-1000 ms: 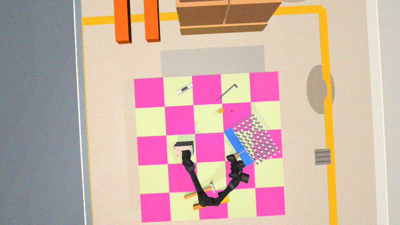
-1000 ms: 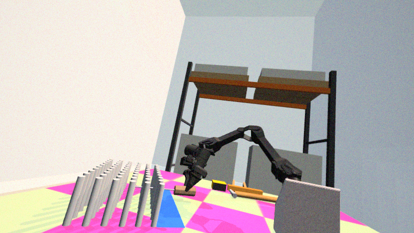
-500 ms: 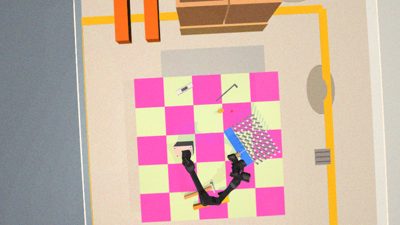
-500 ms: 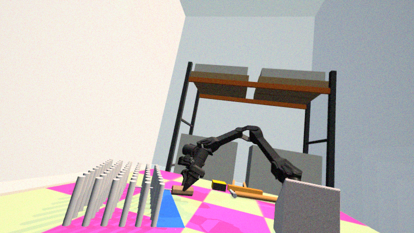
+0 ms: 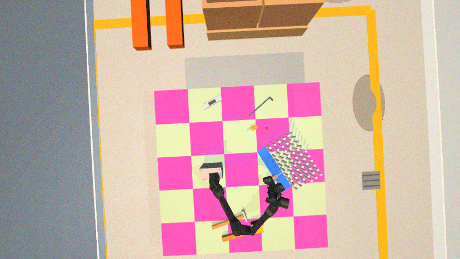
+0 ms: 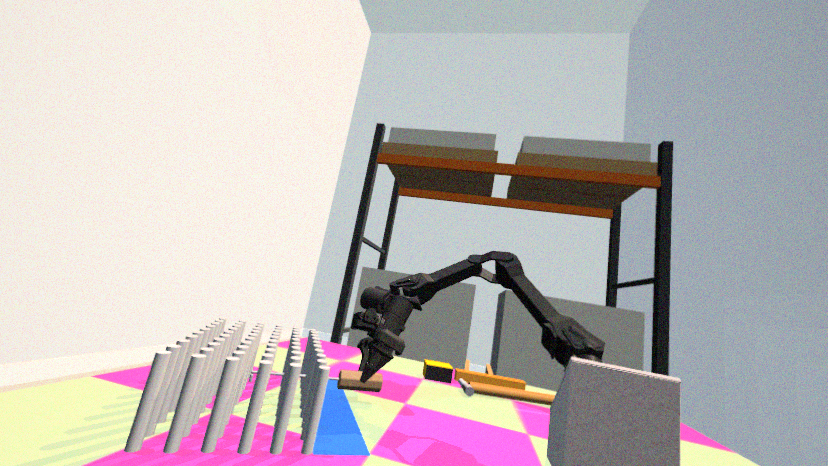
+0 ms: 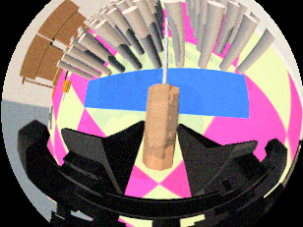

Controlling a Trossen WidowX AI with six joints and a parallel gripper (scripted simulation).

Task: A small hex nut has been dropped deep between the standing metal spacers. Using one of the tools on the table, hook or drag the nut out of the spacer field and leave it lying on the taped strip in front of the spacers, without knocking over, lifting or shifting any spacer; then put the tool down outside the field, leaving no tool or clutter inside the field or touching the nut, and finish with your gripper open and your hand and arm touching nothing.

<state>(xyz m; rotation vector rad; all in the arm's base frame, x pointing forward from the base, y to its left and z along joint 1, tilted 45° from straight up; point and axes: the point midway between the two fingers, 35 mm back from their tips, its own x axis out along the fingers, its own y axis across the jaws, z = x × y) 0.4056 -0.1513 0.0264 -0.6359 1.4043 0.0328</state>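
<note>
The blue taped strip is 40 mm ahead of my gripper tip, 60 mm to the left of it and 40 mm below it. Also, from my gripper tip: orange-handled tool: 90 mm behind, 400 mm to the left, 20 mm below; grey block: 370 mm behind, 640 mm to the left, 20 mm below; red piece: 20 mm ahead, 390 mm to the left, 30 mm below.
</note>
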